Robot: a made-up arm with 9 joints.
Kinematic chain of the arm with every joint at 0, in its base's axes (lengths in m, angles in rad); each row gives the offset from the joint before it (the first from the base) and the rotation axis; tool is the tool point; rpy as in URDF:
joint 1: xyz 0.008 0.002 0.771 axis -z
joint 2: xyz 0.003 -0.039 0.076 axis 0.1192 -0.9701 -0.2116
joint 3: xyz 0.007 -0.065 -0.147 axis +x
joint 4: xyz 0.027 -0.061 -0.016 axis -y
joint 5: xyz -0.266 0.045 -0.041 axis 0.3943 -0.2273 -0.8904
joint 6: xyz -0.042 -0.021 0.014 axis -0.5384 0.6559 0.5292
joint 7: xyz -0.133 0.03 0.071 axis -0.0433 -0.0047 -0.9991
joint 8: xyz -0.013 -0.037 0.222 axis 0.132 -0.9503 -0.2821
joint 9: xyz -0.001 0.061 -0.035 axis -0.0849 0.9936 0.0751
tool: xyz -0.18 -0.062 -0.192 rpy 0 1.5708 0
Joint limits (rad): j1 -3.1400..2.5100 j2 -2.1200..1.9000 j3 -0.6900..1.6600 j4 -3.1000..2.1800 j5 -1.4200..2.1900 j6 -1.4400..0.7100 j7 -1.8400..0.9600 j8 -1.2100..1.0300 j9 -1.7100..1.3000
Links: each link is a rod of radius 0.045 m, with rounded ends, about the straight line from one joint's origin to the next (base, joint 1, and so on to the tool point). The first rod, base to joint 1, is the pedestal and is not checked.
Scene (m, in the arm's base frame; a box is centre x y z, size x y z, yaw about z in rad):
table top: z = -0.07
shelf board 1: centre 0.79 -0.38 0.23 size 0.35 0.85 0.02 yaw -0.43
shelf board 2: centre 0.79 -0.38 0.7 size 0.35 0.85 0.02 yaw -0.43
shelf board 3: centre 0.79 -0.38 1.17 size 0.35 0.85 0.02 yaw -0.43
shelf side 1: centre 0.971 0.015 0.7 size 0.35 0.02 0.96 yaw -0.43
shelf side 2: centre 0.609 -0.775 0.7 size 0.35 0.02 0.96 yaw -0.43
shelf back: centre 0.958 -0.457 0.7 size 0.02 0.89 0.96 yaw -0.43
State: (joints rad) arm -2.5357 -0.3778 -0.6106 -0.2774 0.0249 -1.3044 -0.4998 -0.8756 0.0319
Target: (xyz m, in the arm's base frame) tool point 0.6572 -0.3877 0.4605
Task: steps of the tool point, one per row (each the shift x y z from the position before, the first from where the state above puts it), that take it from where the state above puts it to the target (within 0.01 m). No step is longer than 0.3 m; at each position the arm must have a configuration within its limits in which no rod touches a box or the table.
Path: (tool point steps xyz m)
1: -0.0826 0.0402 0.0005
2: -0.1034 0.0452 -0.0005
3: 0.0216 -0.0587 -0.2485
4: -0.0905 -0.0114 -0.2487
5: 0.1049 -0.0542 -0.0190
6: 0.1014 -0.0404 0.0189

